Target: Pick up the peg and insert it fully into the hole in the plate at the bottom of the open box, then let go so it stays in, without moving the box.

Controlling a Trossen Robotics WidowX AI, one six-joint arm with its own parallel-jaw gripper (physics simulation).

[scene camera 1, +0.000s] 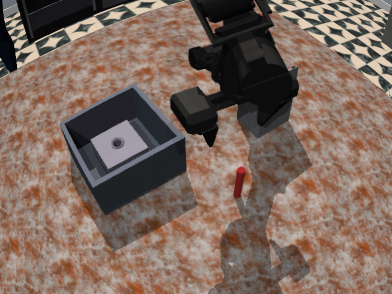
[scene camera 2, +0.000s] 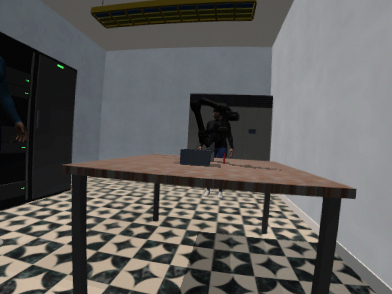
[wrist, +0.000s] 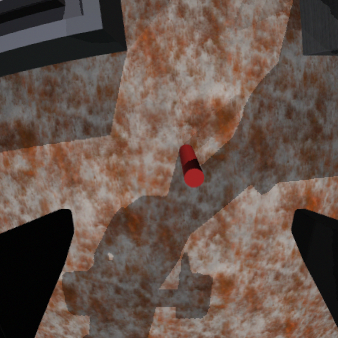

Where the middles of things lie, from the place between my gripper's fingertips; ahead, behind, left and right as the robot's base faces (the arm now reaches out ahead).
Right now the red peg (wrist: 193, 176) is 10 mm behind my hand, 10 mm to the left of it and 120 mm below it. The rest, counted from my hand: pale square plate (scene camera 1: 121, 144) 110 mm ahead, 200 mm to the right, 130 mm below; then dark grey box (scene camera 1: 166, 159) 110 mm ahead, 200 mm to the right, 120 mm below.
